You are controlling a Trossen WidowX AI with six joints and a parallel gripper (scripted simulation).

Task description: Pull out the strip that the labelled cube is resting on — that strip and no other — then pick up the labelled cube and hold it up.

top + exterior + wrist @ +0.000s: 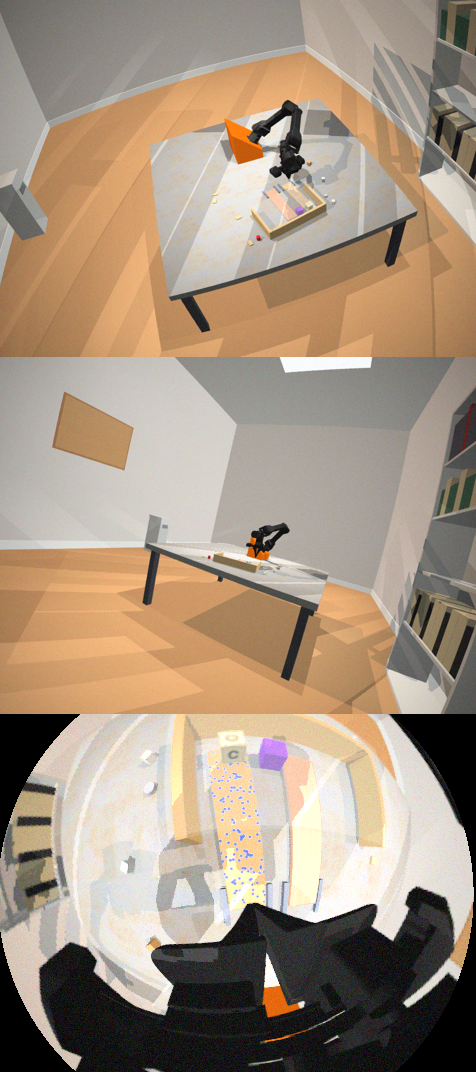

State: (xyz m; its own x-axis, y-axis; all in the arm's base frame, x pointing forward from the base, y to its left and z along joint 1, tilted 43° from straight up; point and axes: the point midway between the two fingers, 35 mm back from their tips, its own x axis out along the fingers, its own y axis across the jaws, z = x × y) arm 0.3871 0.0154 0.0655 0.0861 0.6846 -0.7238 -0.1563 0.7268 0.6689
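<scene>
Right now my gripper tip is 190 mm short of the labelled cube, 20 mm to the right of it and 40 mm above it.
</scene>
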